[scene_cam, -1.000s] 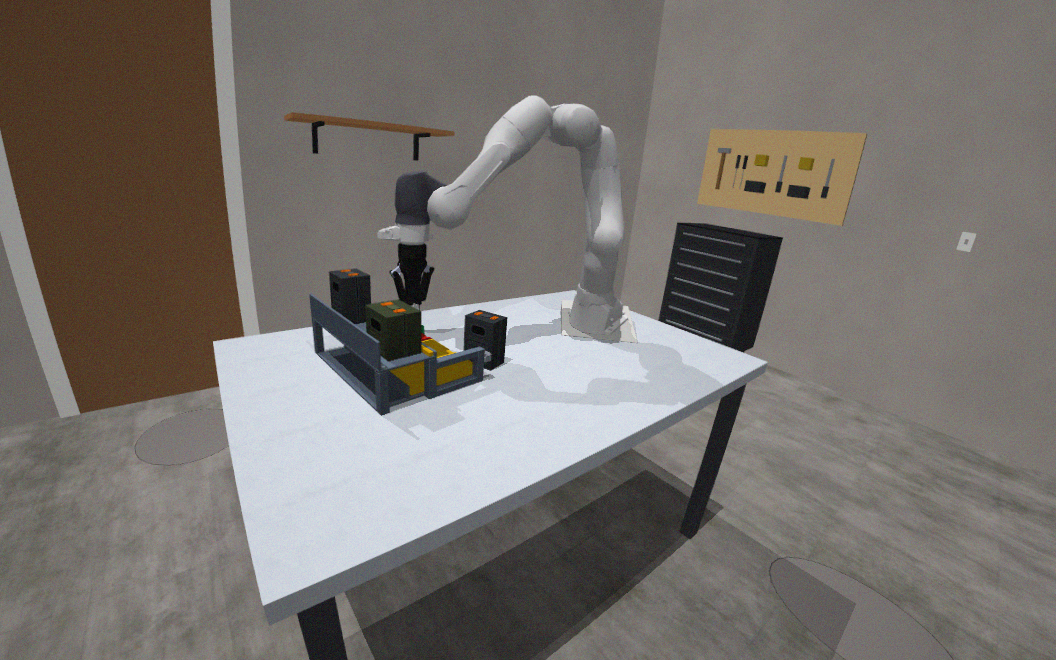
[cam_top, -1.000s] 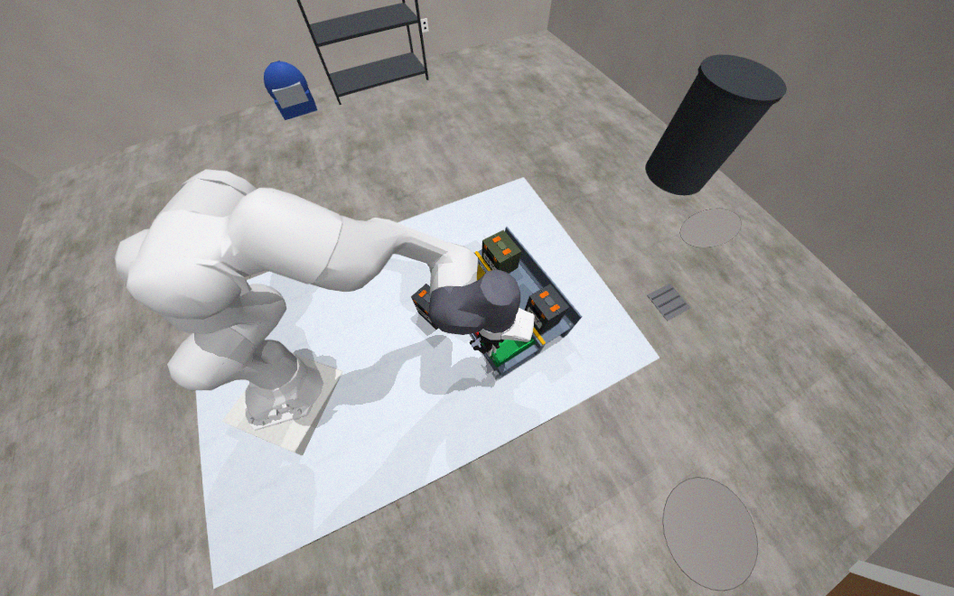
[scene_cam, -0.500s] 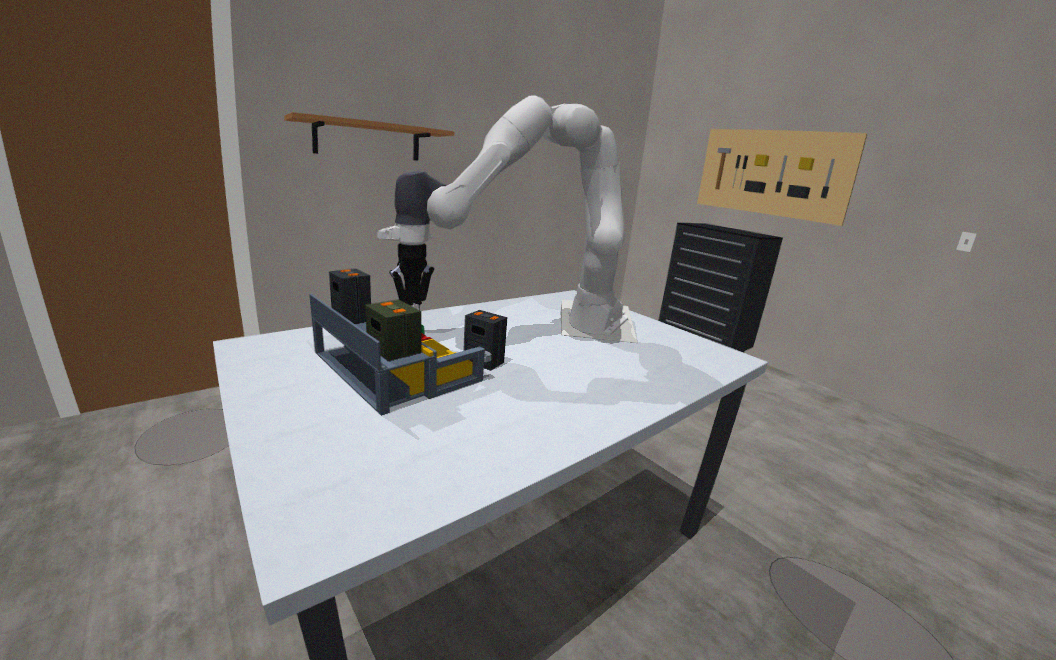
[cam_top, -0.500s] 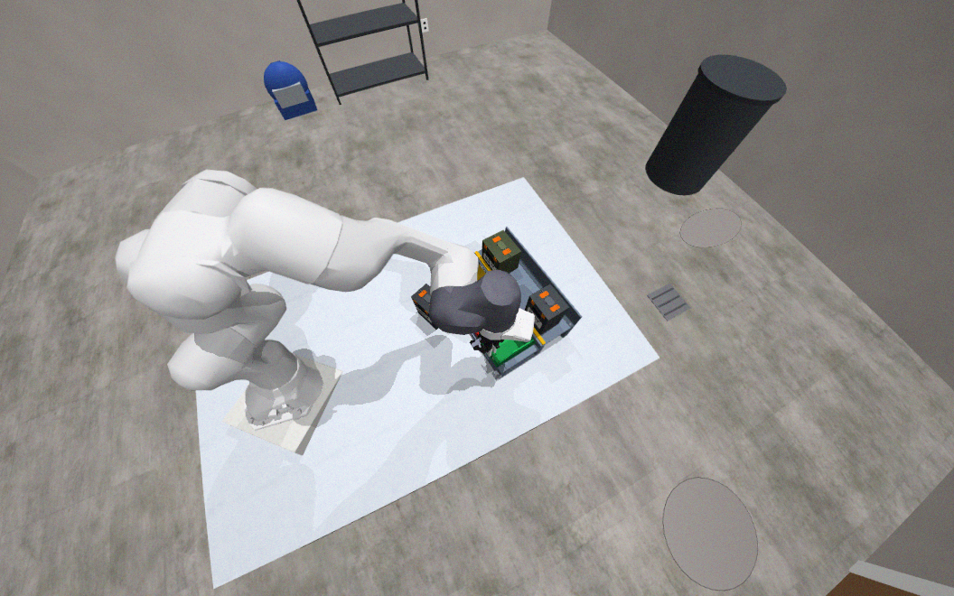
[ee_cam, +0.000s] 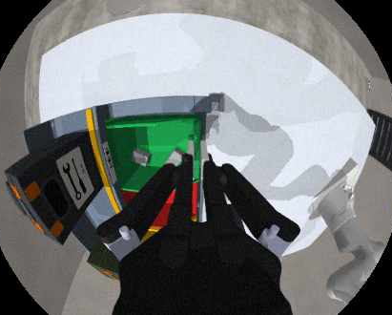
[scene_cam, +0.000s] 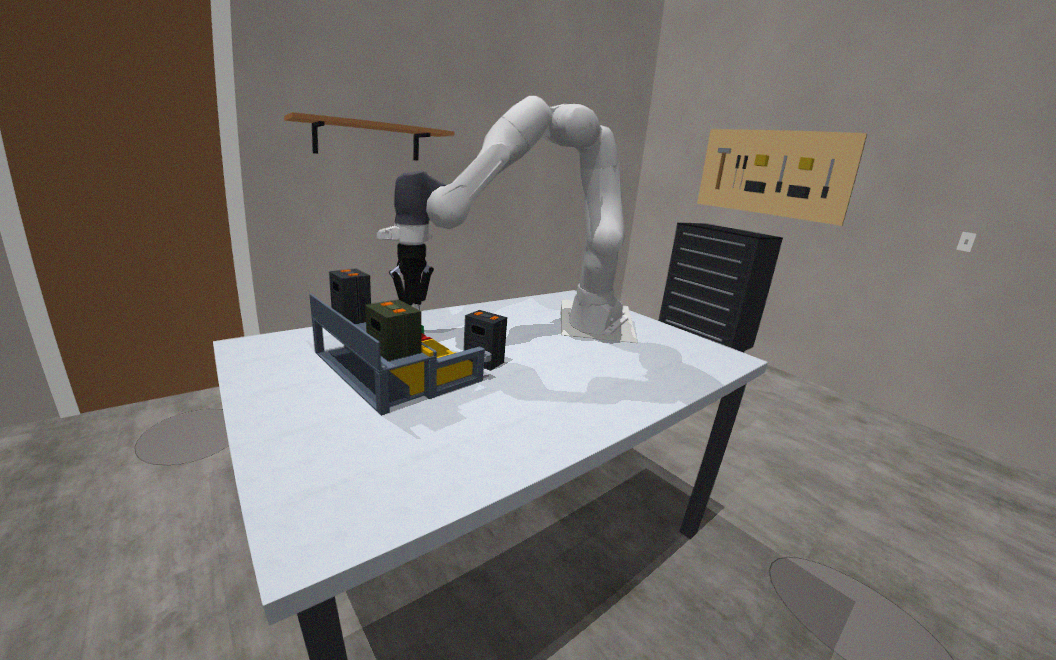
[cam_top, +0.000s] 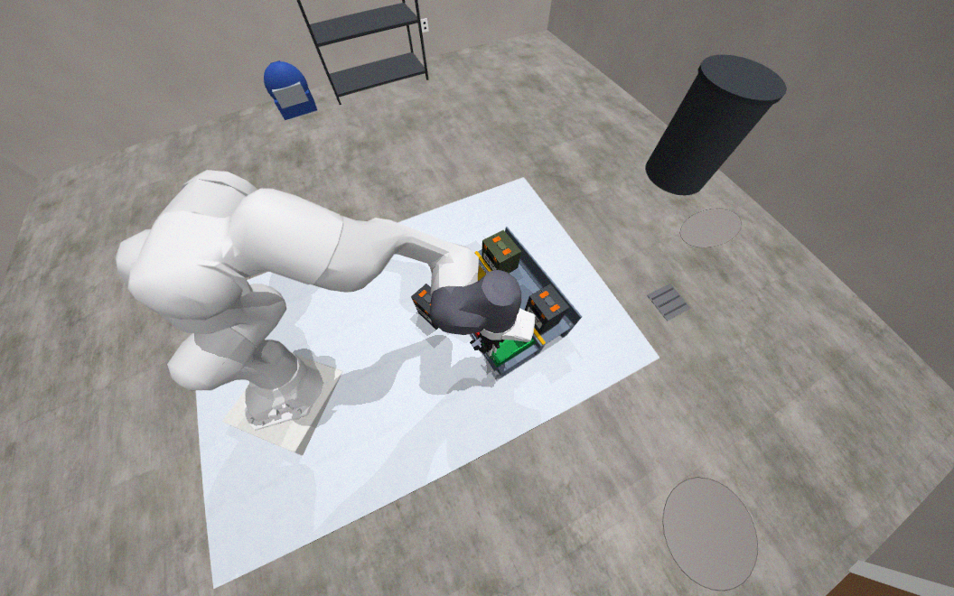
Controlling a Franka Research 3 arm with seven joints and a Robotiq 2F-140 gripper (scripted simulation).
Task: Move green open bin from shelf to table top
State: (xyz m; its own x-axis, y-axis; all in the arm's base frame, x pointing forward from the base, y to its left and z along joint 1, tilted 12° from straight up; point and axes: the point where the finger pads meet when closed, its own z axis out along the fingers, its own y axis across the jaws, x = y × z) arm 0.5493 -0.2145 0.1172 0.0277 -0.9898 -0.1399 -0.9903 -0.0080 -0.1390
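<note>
My hand is 80 mm short of the green open bin and 20 mm above it. Also, from my hand: red bin: 110 mm to the left, 80 mm ahead, 40 mm below; black box: 180 mm ahead, 80 mm above; yellow bin: 230 mm to the left, 80 mm ahead, 40 mm below.
</note>
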